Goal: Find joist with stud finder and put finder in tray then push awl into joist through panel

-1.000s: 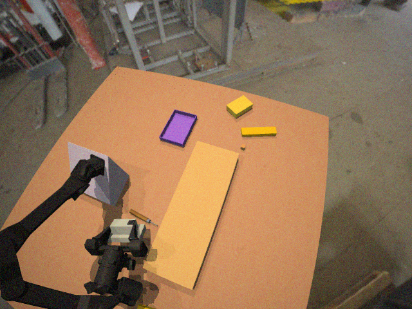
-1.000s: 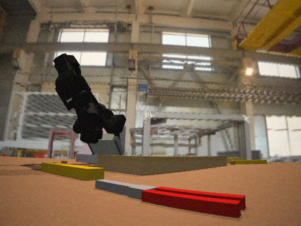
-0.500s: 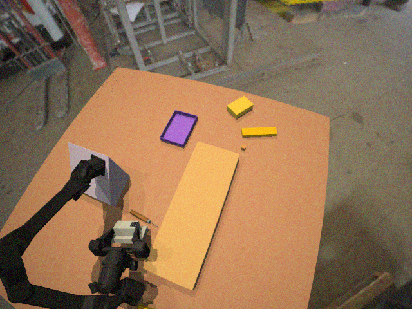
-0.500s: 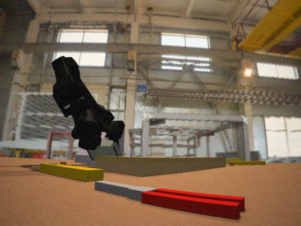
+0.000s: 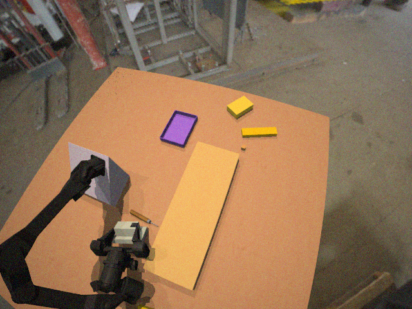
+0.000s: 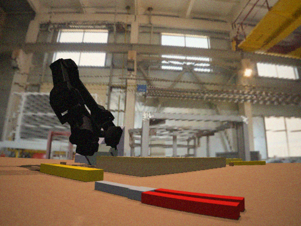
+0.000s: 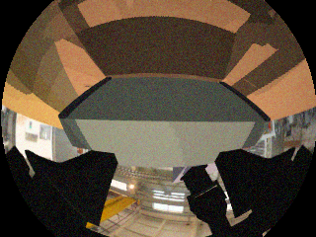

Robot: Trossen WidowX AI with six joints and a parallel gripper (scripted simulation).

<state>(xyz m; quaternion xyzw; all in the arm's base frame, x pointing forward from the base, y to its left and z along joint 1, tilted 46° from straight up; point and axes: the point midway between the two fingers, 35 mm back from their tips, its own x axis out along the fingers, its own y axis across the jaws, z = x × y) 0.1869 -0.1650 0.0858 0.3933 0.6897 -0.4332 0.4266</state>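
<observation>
My gripper tip is now 1 cm short of the stud finder and 1 cm above it. From my gripper tip the other things lie so: yellow block: 68 cm to the left, 21 cm ahead, 5 cm below; awl: 6 cm below, 5 cm to the left, 3 cm ahead; purple tray: 47 cm to the left, 5 cm below, 2 cm behind.
</observation>
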